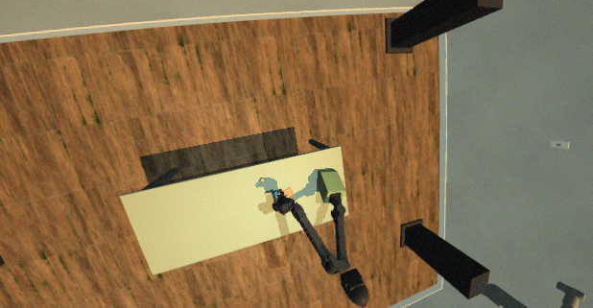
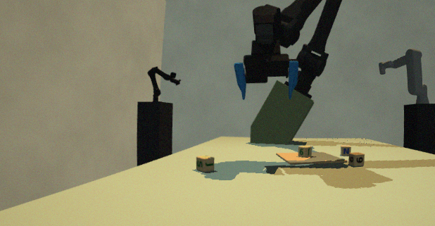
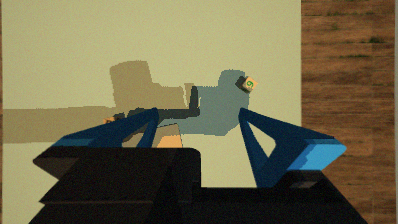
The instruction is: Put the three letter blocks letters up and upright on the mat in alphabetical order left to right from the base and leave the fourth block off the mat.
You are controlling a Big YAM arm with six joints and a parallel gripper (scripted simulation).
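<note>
The block is 210 mm to the left of my hand, 170 mm behind it and 140 mm below it. Also, from my hand: orange mat (150 mm below, 110 mm behind, 100 mm to the left).
</note>
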